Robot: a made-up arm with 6 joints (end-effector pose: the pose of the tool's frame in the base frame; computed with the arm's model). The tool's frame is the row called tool. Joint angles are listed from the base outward.
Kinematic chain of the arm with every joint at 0, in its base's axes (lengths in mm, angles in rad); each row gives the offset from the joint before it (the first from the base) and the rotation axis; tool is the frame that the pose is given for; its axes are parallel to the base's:
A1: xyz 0 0 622 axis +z
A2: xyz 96 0 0 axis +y
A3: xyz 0 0 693 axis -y
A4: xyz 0 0 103 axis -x
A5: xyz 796 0 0 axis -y
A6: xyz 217 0 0 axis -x
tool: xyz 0 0 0
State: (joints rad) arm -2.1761 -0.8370 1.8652 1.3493 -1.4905 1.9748
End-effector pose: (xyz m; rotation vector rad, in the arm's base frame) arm 0.4970 1.0891 1.3819 -0.0367 -1.1039 2.2628
Working (the frame after each row of the table, in the pose's form):
after A1: 0.0000 0.0000 0.6220 0.0000 0.0000 -2.1761
after A2: -0.0546 -0.0789 0.6220 -0.9005 -0.4720 -2.0246
after A3: 0.2382 0.3443 1.0861 -2.5536 -1.3384 -0.5702
after A4: 0.2631 0.3803 0.9929 1.8164 0.5739 1.0672
after A5: 0.6731 0.9727 1.3315 0.7017 1.3672 2.3147
after A6: 0.4970 1.0891 1.3819 -0.0367 -1.1039 2.2628

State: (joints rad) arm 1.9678 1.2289 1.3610 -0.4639 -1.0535 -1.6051
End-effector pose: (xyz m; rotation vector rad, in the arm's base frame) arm -0.7170 1.4918 0.9082 0.2313 2.1070 0.6627
Working (the frame after each row of the table, in the pose's form):
after A1: 0.0000 0.0000 0.6220 0.0000 0.0000 1.9678
after A2: -0.0371 0.0885 0.6220 -1.1856 0.7885 1.6804
after A3: -0.2896 0.6906 0.8543 0.1299 -0.0864 1.9645
after A4: -0.2843 0.6781 0.9564 0.4318 0.3718 1.9545
after A5: -0.5894 1.4058 1.0613 -0.6516 1.0192 2.0392
after A6: -0.7170 1.4918 0.9082 0.2313 2.1070 0.6627

